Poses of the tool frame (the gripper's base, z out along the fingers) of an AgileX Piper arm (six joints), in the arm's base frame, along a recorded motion.
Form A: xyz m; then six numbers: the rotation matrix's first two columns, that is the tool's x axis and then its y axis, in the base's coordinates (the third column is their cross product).
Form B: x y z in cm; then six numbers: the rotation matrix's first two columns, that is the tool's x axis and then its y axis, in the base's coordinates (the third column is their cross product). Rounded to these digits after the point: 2 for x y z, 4 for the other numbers.
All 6 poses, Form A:
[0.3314 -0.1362 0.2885 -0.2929 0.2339 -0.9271 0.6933 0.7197 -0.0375]
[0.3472 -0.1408 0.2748 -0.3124 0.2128 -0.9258 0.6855 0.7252 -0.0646]
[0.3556 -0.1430 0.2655 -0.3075 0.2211 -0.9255 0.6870 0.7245 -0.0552]
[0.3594 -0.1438 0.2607 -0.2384 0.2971 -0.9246 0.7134 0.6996 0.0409]
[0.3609 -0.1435 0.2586 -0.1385 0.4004 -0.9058 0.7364 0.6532 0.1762]
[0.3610 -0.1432 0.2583 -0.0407 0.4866 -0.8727 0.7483 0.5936 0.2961]
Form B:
[33.14 -13.62 28.85 -0.2929 0.2339 -0.9271 0.6933 0.7197 -0.0375]
[34.72 -14.08 27.48 -0.3124 0.2128 -0.9258 0.6855 0.7252 -0.0646]
[35.56 -14.30 26.55 -0.3075 0.2211 -0.9255 0.6870 0.7245 -0.0552]
[35.94 -14.38 26.07 -0.2384 0.2971 -0.9246 0.7134 0.6996 0.0409]
[36.09 -14.35 25.86 -0.1385 0.4004 -0.9058 0.7364 0.6532 0.1762]
[36.10 -14.32 25.83 -0.0407 0.4866 -0.8727 0.7483 0.5936 0.2961]

